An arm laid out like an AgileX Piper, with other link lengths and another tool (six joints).
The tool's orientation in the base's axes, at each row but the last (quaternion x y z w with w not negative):
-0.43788 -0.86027 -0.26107 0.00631
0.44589 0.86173 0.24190 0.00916
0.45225 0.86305 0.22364 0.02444
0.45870 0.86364 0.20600 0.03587
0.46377 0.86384 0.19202 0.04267
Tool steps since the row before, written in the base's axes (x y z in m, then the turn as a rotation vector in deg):
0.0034 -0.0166 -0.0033 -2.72 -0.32 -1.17
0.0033 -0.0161 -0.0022 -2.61 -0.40 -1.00
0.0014 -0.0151 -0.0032 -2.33 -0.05 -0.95
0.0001 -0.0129 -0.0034 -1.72 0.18 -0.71
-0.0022 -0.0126 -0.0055 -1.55 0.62 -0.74
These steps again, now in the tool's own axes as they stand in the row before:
-0.0153 -0.0069 -0.0040 1.16 -2.73 0.27
-0.0149 -0.0062 -0.0039 1.06 -2.61 0.12
-0.0133 -0.0076 -0.0023 1.18 -2.21 0.27
-0.0109 -0.0076 -0.0010 1.05 -1.52 0.27
-0.0096 -0.0100 0.0008 1.31 -1.18 0.47

